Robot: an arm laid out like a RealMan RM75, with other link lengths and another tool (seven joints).
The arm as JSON. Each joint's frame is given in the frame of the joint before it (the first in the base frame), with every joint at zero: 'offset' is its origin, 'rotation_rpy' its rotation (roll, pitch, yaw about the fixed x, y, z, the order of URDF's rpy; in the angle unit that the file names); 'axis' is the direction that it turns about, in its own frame. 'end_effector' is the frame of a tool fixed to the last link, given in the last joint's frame.
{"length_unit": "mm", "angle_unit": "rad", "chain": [
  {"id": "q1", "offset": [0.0, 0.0, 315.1], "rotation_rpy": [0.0, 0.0, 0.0], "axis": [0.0, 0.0, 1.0]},
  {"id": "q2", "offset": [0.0, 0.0, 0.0], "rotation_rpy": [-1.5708, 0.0, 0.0], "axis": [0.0, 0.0, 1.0]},
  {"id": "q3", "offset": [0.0, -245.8, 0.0], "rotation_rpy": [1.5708, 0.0, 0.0], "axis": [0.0, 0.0, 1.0]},
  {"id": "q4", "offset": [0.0, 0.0, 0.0], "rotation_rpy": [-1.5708, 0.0, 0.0], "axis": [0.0, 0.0, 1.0]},
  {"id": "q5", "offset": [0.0, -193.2, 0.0], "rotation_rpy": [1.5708, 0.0, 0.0], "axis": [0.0, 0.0, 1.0]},
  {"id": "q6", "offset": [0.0, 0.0, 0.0], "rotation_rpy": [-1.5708, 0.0, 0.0], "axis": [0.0, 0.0, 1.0]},
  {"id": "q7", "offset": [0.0, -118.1, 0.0], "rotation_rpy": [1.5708, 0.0, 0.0], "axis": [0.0, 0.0, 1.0]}
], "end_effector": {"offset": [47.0, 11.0, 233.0], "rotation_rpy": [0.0, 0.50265, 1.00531]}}
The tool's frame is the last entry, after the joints.
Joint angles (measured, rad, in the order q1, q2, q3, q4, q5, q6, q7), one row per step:
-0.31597 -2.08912 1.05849 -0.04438 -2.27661 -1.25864 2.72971
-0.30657 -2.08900 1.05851 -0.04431 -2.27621 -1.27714 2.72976
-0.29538 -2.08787 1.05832 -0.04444 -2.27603 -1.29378 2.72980
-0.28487 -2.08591 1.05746 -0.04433 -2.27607 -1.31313 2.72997
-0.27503 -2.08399 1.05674 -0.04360 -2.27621 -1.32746 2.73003
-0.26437 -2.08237 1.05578 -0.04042 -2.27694 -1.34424 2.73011
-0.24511 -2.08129 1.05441 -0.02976 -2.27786 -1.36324 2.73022
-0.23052 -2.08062 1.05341 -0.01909 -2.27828 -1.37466 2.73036
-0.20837 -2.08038 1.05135 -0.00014 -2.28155 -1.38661 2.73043
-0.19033 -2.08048 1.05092 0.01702 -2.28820 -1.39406 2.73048
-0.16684 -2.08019 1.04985 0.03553 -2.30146 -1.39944 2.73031
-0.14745 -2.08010 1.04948 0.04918 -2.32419 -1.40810 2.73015
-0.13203 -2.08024 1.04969 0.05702 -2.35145 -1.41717 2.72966
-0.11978 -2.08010 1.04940 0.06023 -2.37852 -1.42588 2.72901
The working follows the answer.
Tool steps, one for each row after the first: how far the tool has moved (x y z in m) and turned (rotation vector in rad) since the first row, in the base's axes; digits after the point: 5 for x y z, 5 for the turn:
0.00187 -0.00307 0.00292 0.00648 -0.00860 -0.00566
0.00199 -0.00646 0.00603 0.01291 -0.01544 -0.00767
0.00291 -0.00953 0.01022 0.02152 -0.02271 -0.01236
0.00269 -0.01220 0.01371 0.02859 -0.02741 -0.01418
0.00336 -0.01473 0.01828 0.03852 -0.03272 -0.01865
0.00275 -0.01847 0.02477 0.05369 -0.03661 -0.02189
0.00199 -0.02094 0.02957 0.06505 -0.03704 -0.02422
-0.00043 -0.02380 0.03715 0.08408 -0.03520 -0.02403
-0.00299 -0.02556 0.04400 0.10178 -0.03239 -0.02217
-0.00914 -0.02772 0.05311 0.12568 -0.02839 -0.01086
-0.01466 -0.02886 0.06438 0.15594 -0.02888 0.00140
-0.02013 -0.02966 0.07573 0.18695 -0.03260 0.01570
-0.02559 -0.03051 0.08632 0.21598 -0.03754 0.03087

Tool pose at each row, in the base's axes (x y z in m, rotation vector in rad; rounded; the steps above come from the unrounded poses):
-0.26749 0.42429 -0.04086 -1.99373 0.63240 -0.53798
-0.26561 0.42122 -0.03795 -1.98310 0.63393 -0.54699
-0.26550 0.41783 -0.03484 -1.97399 0.63278 -0.55213
-0.26458 0.41476 -0.03064 -1.96207 0.63442 -0.55833
-0.26479 0.41209 -0.02715 -1.95323 0.63446 -0.56097
-0.26412 0.40957 -0.02259 -1.94087 0.63724 -0.56456
-0.26474 0.40582 -0.01609 -1.92444 0.64038 -0.56384
-0.26550 0.40335 -0.01129 -1.91312 0.64411 -0.56088
-0.26792 0.40050 -0.00371 -1.89608 0.64774 -0.55107
-0.27048 0.39873 0.00314 -1.88101 0.65002 -0.53994
-0.27663 0.39657 0.01225 -1.86271 0.64433 -0.51961
-0.28215 0.39543 0.02352 -1.83688 0.63581 -0.50046
-0.28761 0.39463 0.03487 -1.80953 0.62341 -0.48294
-0.29308 0.39378 0.04545 -1.78371 0.60922 -0.46696

